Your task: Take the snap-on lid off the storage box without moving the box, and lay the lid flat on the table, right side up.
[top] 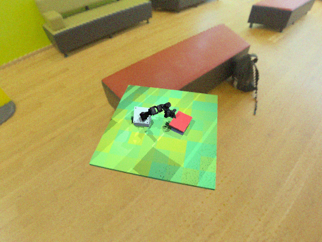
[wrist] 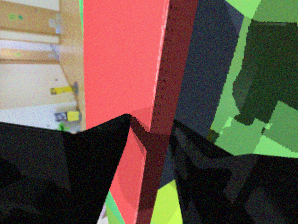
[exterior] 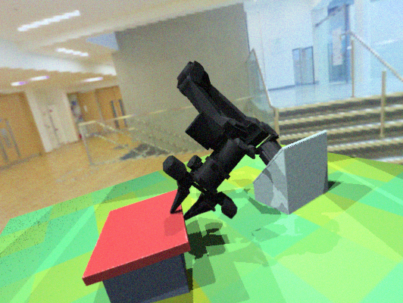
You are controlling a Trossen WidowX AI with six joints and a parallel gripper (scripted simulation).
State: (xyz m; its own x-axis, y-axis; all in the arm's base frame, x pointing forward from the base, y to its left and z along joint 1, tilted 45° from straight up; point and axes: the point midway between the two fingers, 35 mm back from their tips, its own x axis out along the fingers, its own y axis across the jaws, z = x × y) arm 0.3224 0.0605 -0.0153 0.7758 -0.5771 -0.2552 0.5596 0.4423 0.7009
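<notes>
Now: gripper tip 70 mm short of the red lid and 20 mm to the left of it. The rest, counted from my gripper tip: storage box 70 mm ahead, 20 mm to the right, 60 mm below.
</notes>
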